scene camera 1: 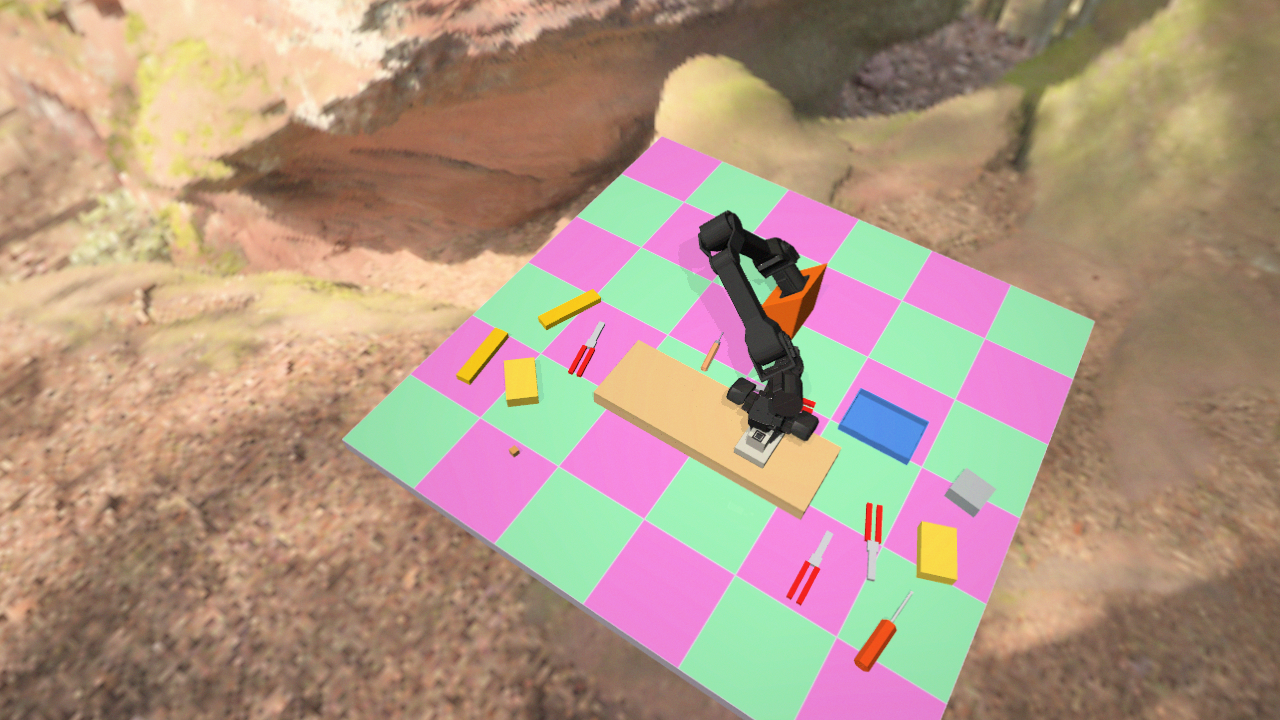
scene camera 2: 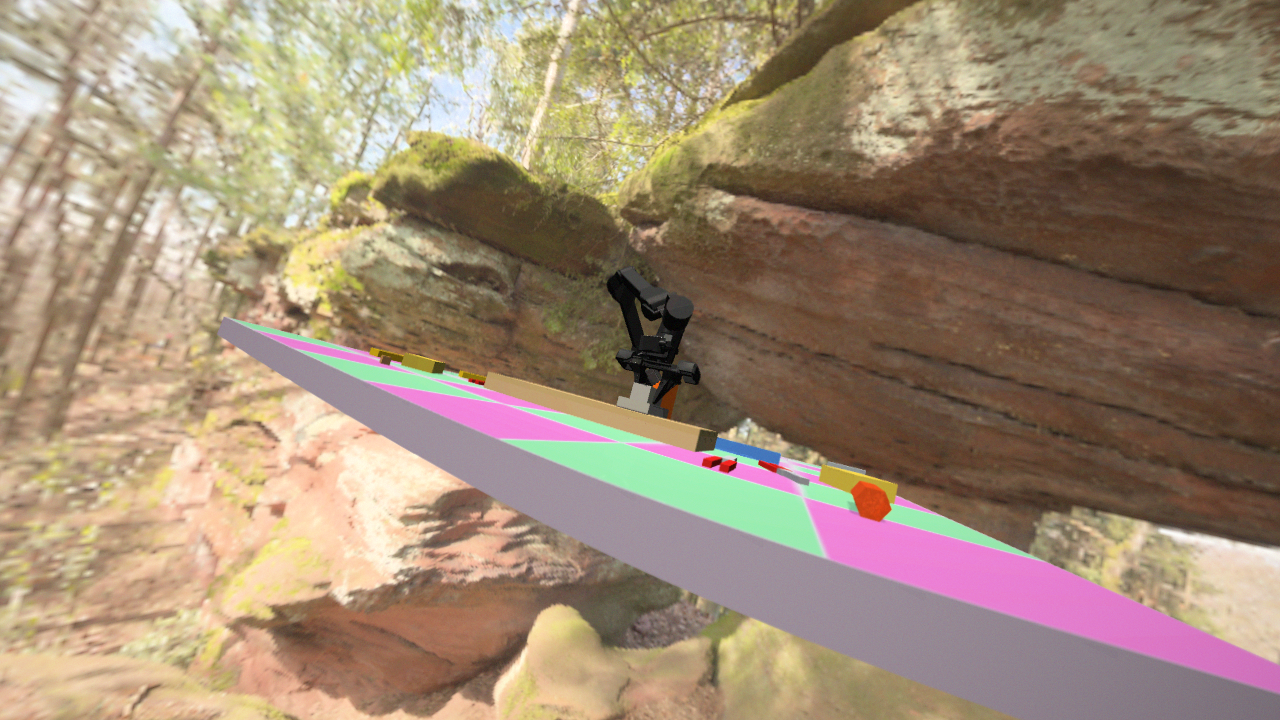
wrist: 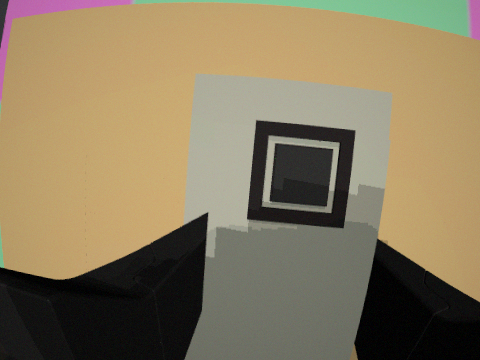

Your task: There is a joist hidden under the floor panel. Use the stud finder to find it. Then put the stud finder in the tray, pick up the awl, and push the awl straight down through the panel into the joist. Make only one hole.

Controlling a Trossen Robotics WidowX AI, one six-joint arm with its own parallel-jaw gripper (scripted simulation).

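What I can see here is a grey block (scene camera 1: 969, 492), though in the wrist view that block is out of frame. There's also a grey stud finder (scene camera 1: 754, 446), (scene camera 2: 642, 395), (wrist: 292, 174). And then there's my gripper (scene camera 2: 644, 401), (scene camera 1: 761, 437), (wrist: 281, 229).
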